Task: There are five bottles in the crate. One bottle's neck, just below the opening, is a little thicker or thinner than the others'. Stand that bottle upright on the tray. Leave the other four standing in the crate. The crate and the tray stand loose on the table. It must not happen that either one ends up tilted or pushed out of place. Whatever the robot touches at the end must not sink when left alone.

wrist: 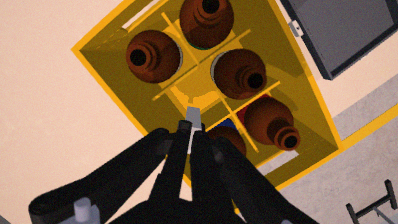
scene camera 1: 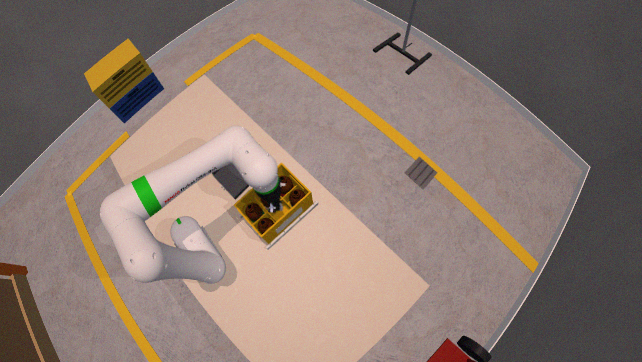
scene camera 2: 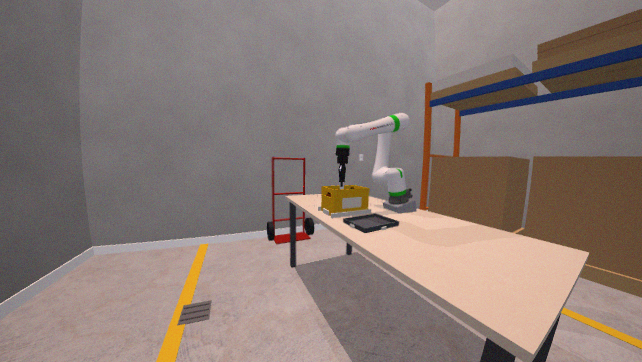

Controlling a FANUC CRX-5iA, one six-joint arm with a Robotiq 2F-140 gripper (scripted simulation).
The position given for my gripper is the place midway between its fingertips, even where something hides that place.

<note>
In view: my gripper (wrist: 191,117), a yellow crate (scene camera 2: 342,200) and a brown bottle (wrist: 237,73).
The yellow crate shows as well in the wrist view (wrist: 270,36).
</note>
